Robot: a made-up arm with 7 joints.
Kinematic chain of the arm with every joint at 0, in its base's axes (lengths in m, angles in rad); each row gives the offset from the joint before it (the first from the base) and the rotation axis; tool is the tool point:
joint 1: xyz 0 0 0 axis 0 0.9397 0.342
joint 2: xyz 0 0 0 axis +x
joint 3: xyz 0 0 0 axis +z
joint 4: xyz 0.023 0 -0.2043 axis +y
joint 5: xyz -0.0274 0 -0.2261 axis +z
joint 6: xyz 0 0 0 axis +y
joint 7: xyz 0 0 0 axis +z
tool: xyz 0 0 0
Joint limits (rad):
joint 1: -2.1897..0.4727
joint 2: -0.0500..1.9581
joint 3: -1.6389..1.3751
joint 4: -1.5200..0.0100
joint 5: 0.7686..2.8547
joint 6: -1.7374..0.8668
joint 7: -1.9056..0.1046
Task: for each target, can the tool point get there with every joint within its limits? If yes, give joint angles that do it. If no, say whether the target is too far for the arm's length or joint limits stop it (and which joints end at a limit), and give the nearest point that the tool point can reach.
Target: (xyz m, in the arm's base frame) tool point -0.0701 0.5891 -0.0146
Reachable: no: too far | nearest point -0.0512 0.4302 -0.0107 | short by 0.160 m
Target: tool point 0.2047 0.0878 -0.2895
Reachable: yes | joints 0.0850 0.5292 -0.2841 -1.3708 0.9572 0.1841 -0.6674
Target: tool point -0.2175 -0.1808 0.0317
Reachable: no: joint limits stop it (at a limit: joint 1, joint 2, joint 3, joint 4) | nearest point -0.0733 -0.2661 -0.2101 | short by 0.294 m
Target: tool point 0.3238 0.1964 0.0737
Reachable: yes | joints -1.1089 1.4622 -0.8503 -1.1795 2.3535 -0.9003 -1.2964
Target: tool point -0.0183 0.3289 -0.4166
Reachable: no: too far | nearest point -0.0149 0.2684 -0.3399 | short by 0.098 m
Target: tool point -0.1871 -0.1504 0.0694
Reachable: no: joint limits stop it (at a limit: joint 1, joint 2, joint 4) | nearest point 0.0199 -0.3011 0.1711 | short by 0.276 m
